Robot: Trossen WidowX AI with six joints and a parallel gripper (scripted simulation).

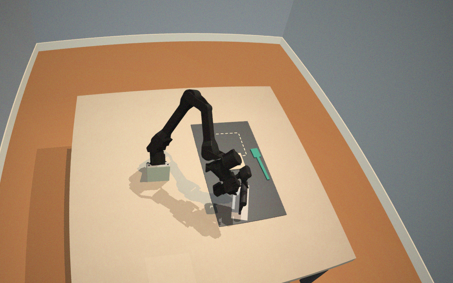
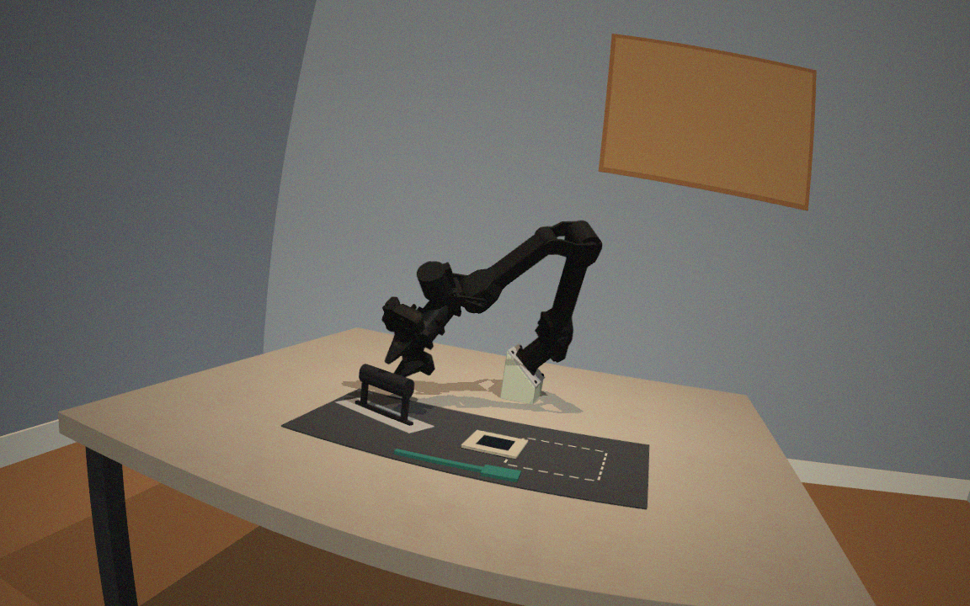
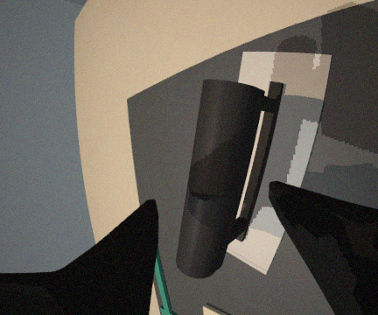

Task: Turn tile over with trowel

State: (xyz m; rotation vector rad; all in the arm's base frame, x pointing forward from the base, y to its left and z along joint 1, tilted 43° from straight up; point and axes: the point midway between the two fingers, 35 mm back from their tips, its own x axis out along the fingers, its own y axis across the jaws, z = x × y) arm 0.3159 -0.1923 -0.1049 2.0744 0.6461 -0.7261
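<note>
Now: gripper tip 6 cm short of the dark mat, 20 cm to the right of it and 11 cm above it. Round my gripper tip: green trowel 20 cm ahead, 21 cm to the left, 8 cm below; then cream tile 6 cm ahead, 23 cm to the left, 8 cm below.
</note>
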